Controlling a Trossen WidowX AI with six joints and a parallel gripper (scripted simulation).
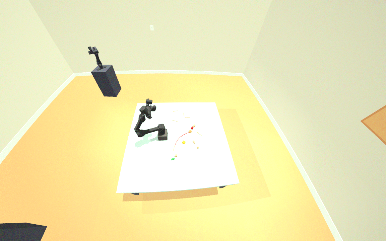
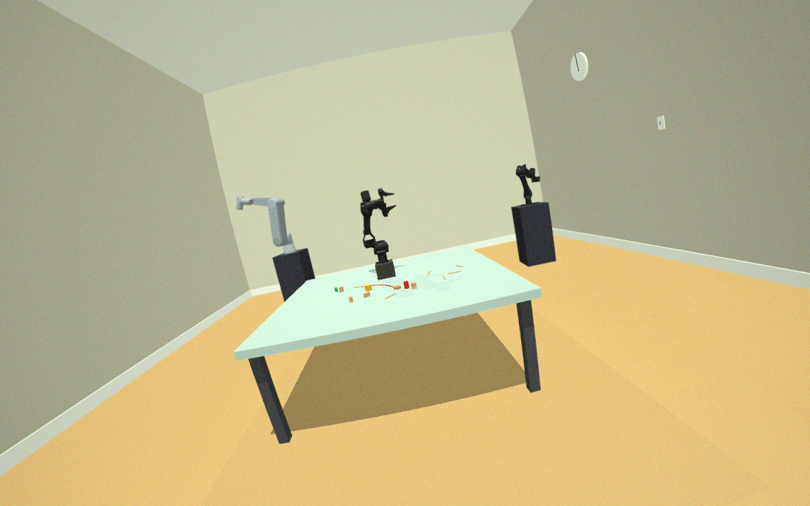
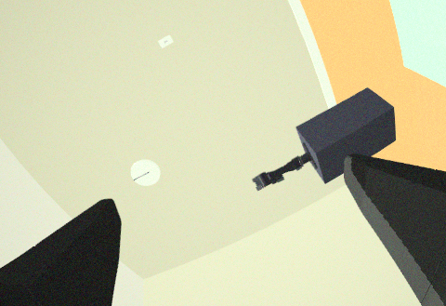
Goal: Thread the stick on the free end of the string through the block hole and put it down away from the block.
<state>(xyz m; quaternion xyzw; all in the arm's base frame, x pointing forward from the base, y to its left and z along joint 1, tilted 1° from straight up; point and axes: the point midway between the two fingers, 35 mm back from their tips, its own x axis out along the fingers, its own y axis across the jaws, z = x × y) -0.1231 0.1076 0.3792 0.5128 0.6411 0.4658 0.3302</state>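
Right now my gripper tip is 460 mm above the yellow cube, 410 mm short of it and 230 mm to the left of it. The rest, counted from my gripper tip: thin wooden stick: 470 mm below, 300 mm ahead, 290 mm to the right; red cylinder: 520 mm ahead, 450 mm below; round wooden button: 490 mm ahead, 460 mm below, 50 mm to the right.
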